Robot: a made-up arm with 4 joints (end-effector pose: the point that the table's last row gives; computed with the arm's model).
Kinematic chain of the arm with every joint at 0, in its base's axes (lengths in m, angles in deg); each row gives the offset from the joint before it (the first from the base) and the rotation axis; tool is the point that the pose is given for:
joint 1: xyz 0 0 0.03 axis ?
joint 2: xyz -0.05 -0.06 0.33 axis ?
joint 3: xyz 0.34 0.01 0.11 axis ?
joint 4: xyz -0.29 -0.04 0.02 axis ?
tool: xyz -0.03 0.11 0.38
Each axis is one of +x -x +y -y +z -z.
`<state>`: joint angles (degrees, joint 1 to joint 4).
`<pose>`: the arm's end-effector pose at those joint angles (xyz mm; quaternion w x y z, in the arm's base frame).
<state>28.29 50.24 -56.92 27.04</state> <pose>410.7 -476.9 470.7 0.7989 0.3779 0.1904 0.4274</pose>
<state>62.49 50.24 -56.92 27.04</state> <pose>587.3 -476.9 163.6 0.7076 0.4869 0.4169 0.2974</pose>
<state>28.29 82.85 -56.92 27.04</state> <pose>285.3 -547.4 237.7 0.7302 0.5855 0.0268 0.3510</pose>
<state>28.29 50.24 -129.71 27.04</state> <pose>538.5 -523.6 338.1 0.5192 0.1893 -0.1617 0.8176</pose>
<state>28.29 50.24 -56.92 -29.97</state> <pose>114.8 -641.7 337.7 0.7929 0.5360 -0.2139 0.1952</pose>
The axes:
joint 1: +y
joint 2: +x
joint 3: -z
joint 4: +y

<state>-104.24 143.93 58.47 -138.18</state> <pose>-754.6 -354.7 -81.9 0.2572 0.7495 -0.4717 -0.3868</pose>
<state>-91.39 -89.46 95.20 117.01</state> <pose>-396.6 -76.4 374.6 0.5823 0.6250 -0.4006 -0.3314</pose>
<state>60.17 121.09 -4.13 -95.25</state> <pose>92.2 -132.4 519.7 0.4591 0.2025 -0.1780 -0.8465</pose>
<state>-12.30 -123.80 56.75 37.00</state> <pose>299.3 248.6 74.1 0.4945 -0.6121 -0.3209 -0.5272</pose>
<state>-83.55 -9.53 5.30 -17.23</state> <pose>-797.5 138.0 -13.6 0.6317 -0.0443 -0.7694 -0.0840</pose>
